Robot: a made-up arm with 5 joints. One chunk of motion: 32 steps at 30 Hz.
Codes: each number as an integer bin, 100 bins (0 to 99) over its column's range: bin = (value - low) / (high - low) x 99, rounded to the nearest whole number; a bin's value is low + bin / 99 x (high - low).
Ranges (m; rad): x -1..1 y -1..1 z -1..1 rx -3.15..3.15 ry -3.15..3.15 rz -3.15..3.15
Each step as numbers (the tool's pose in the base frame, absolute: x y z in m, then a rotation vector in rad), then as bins.
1 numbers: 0.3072 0.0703 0.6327 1.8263 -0.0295 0.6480
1 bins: 65 53 81 78 49 60
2 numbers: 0.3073 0.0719 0.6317 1.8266 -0.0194 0.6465
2 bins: 65 53 81 78 49 60
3 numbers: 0.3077 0.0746 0.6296 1.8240 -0.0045 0.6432
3 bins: 65 53 81 78 49 60
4 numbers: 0.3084 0.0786 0.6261 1.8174 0.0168 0.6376
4 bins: 65 53 80 78 50 60
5 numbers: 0.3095 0.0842 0.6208 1.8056 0.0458 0.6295
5 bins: 65 54 80 78 50 59
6 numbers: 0.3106 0.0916 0.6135 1.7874 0.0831 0.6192
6 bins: 65 54 80 78 51 59
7 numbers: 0.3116 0.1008 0.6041 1.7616 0.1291 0.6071
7 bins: 65 54 79 77 52 59
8 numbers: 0.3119 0.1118 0.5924 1.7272 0.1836 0.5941
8 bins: 65 55 79 77 52 59
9 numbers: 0.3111 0.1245 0.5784 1.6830 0.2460 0.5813
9 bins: 65 56 78 76 53 59
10 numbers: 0.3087 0.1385 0.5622 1.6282 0.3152 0.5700
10 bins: 65 56 77 75 54 58
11 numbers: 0.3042 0.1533 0.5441 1.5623 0.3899 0.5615
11 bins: 65 57 76 74 56 58
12 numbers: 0.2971 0.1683 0.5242 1.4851 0.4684 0.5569
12 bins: 64 58 75 73 57 58
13 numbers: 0.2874 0.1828 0.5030 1.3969 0.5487 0.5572
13 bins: 64 59 74 71 58 58
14 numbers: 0.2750 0.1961 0.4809 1.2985 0.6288 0.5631
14 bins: 63 59 73 70 59 58
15 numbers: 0.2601 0.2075 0.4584 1.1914 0.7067 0.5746
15 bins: 62 60 72 68 61 59
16 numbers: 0.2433 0.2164 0.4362 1.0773 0.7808 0.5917
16 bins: 62 60 71 66 62 59
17 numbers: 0.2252 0.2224 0.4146 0.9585 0.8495 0.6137
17 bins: 61 61 70 65 63 59
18 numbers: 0.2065 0.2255 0.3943 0.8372 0.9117 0.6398
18 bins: 60 61 69 63 64 60
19 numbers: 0.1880 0.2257 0.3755 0.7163 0.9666 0.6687
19 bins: 59 61 68 61 65 60
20 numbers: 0.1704 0.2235 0.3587 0.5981 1.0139 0.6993
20 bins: 58 61 67 59 65 60
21 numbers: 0.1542 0.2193 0.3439 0.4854 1.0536 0.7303
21 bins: 57 60 67 57 66 61
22 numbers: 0.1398 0.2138 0.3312 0.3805 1.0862 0.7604
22 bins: 56 60 66 55 67 61
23 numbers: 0.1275 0.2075 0.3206 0.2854 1.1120 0.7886
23 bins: 56 60 65 54 67 62
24 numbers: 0.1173 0.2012 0.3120 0.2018 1.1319 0.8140
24 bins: 55 59 65 53 67 62
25 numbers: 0.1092 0.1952 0.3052 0.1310 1.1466 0.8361
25 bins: 55 59 65 52 68 63
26 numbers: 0.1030 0.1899 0.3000 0.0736 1.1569 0.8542
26 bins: 55 59 64 51 68 63
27 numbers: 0.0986 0.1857 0.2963 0.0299 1.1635 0.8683
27 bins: 54 59 64 50 68 63
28 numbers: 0.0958 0.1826 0.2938 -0.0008 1.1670 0.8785
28 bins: 54 59 64 49 68 63
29 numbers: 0.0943 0.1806 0.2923 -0.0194 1.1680 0.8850
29 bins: 54 58 64 49 68 63
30 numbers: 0.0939 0.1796 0.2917 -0.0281 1.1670 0.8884
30 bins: 54 58 64 49 68 63
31 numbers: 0.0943 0.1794 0.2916 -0.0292 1.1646 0.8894
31 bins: 54 58 64 49 68 63
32 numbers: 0.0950 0.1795 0.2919 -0.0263 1.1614 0.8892
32 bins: 54 58 64 49 68 63
